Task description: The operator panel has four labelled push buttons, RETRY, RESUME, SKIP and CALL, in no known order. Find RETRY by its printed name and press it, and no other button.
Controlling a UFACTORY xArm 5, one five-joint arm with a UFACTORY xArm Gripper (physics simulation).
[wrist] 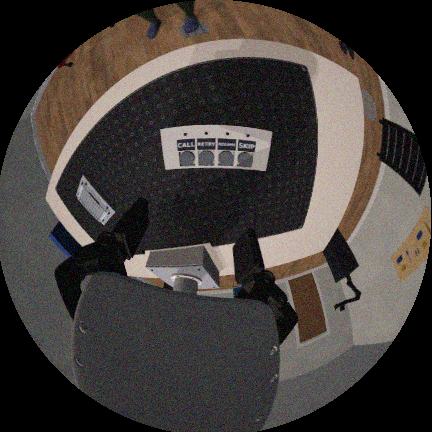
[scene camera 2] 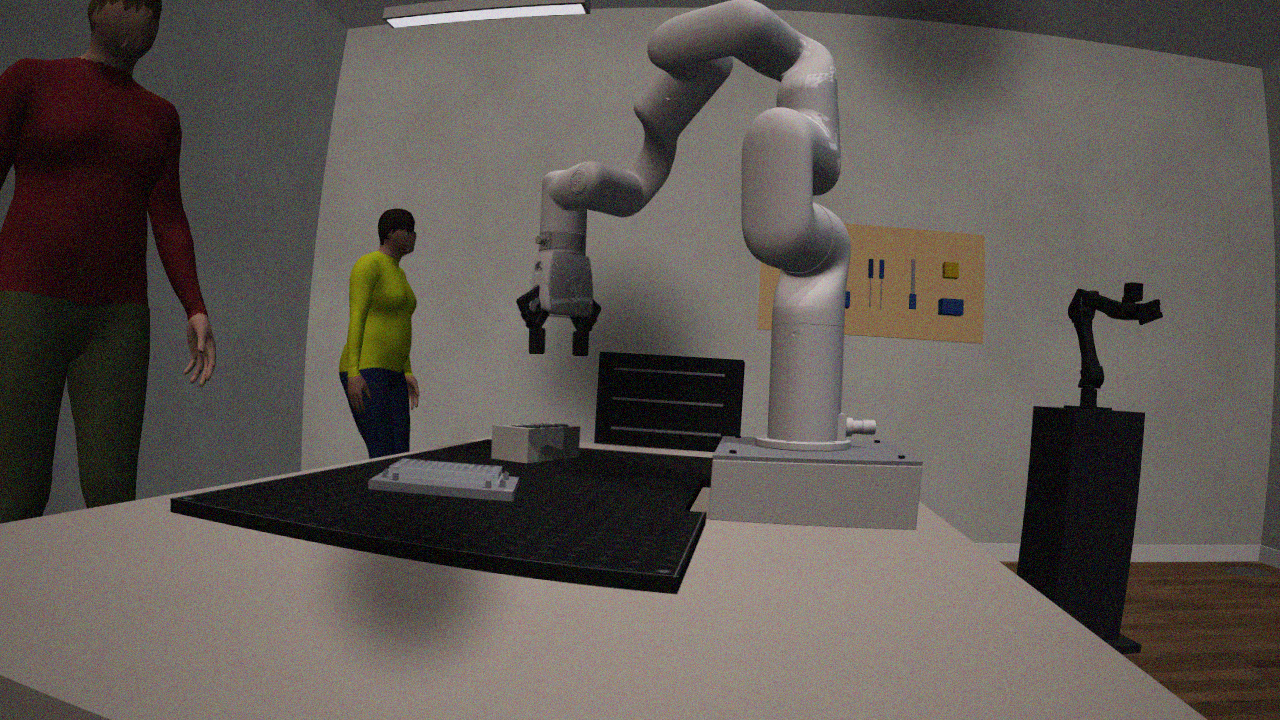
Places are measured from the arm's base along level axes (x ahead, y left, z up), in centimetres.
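Pixels of known places: gripper, fingertip midpoint: (wrist: 194, 225) (scene camera 2: 558, 355); arm's base, link origin: (wrist: 186, 278) (scene camera 2: 803, 446).
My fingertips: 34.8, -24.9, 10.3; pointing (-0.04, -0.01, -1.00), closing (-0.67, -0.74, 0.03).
Observation:
Ahead of a thing's pixels: the offset from my fingertips to its top centre, as dx, dy, dz. Level surfaces: height alone.
The operator panel @(+3.1, -3.5, -11.4) (scene camera 2: 519, 444) (wrist: 172, 160) is a light box on the black board @(dz -17.0) (scene camera 2: 590, 528) (wrist: 280, 190). In the wrist view its labels read, left to right, CALL, RETRY, RESUME and SKIP, each with a round grey button below it. The RETRY button @(+2.1, -1.4, -11.4) (wrist: 206, 158) is second from the left, between the CALL button @(+3.3, +1.3, -11.4) (wrist: 187, 158) and the RESUME button @(+0.9, -4.2, -11.4) (wrist: 225, 158). The SKIP button @(-0.3, -6.9, -11.4) (wrist: 245, 159) is at the right end. My gripper (scene camera 2: 558, 342) (wrist: 194, 225) is open and empty, high above the board and the panel.
A grey ribbed block (scene camera 2: 443, 488) (wrist: 95, 200) lies on the board, left of the panel in the wrist view. The arm's base box (scene camera 2: 814, 492) (wrist: 175, 258) stands at the board's edge. Two people stand beyond the table, and a small black arm (scene camera 2: 1087, 340) stands on a pedestal.

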